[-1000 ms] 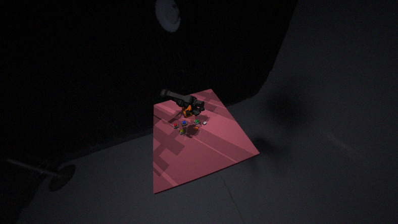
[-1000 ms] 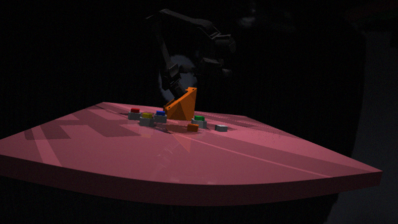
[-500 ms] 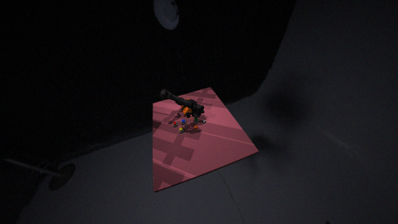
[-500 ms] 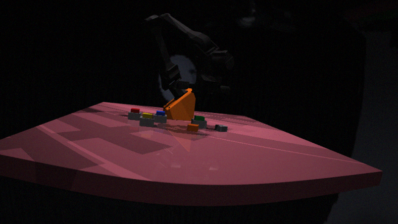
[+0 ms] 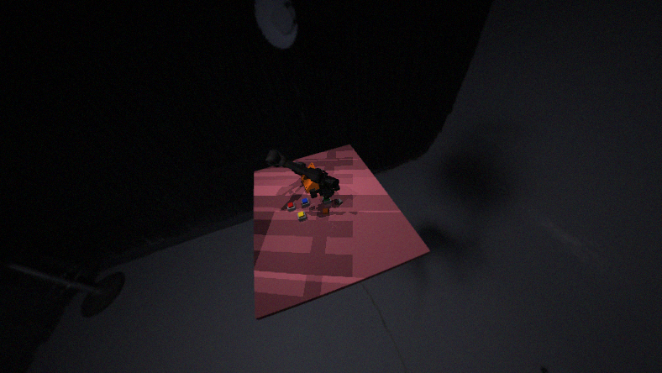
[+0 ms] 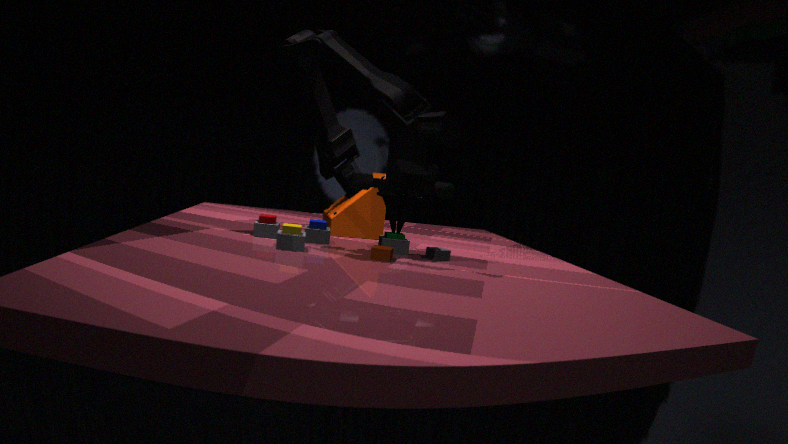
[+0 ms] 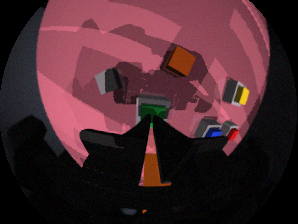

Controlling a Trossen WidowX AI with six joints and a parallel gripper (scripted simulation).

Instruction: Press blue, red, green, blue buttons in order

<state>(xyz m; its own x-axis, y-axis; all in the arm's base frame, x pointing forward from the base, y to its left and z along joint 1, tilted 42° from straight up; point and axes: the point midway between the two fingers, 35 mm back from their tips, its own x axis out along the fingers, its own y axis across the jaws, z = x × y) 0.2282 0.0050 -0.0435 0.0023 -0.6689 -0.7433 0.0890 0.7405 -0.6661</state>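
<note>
My gripper tip is 1 cm above the green button. Round my gripper tip: blue button (14 cm to the right, 5 cm behind); then small orange block (8 cm ahead, 4 cm to the right, 2 cm below); then grey block (7 cm to the left, 5 cm ahead, 2 cm below).
</note>
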